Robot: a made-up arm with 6 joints.
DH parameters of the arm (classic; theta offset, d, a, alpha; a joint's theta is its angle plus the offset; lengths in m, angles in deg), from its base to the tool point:
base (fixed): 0 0.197 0 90
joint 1: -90 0.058 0.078 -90
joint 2: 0 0.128 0.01 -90
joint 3: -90 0.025 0.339 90
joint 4: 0 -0.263 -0.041 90
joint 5: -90 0.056 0.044 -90
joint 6: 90 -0.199 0.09 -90
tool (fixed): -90 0.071 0 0
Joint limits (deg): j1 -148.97..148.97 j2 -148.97..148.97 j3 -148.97..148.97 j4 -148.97..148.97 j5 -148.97..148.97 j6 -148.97..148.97
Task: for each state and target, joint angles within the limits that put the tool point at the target. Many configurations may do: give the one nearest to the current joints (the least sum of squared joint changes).
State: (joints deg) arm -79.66 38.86 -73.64 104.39 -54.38 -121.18
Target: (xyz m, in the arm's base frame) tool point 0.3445 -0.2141 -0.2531
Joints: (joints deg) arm -90.50 -3.65 -68.90 119.35 -66.30 -124.67
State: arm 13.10 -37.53 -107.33 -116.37 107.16 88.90
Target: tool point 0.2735 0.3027 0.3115
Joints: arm -4.25 -55.58 -140.62 -121.40 136.11 106.43
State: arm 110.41 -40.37 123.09 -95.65 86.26 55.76
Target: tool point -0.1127 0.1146 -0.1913
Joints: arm 77.61 -24.51 141.34 -99.63 98.41 48.17
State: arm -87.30 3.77 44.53 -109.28 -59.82 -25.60
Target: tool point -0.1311 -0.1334 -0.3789
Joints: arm -59.19 -27.22 37.25 -118.68 -75.87 -18.95
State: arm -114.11 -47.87 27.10 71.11 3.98 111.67
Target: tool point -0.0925 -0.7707 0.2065
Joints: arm -126.14 -84.30 61.55 116.56 29.36 144.94
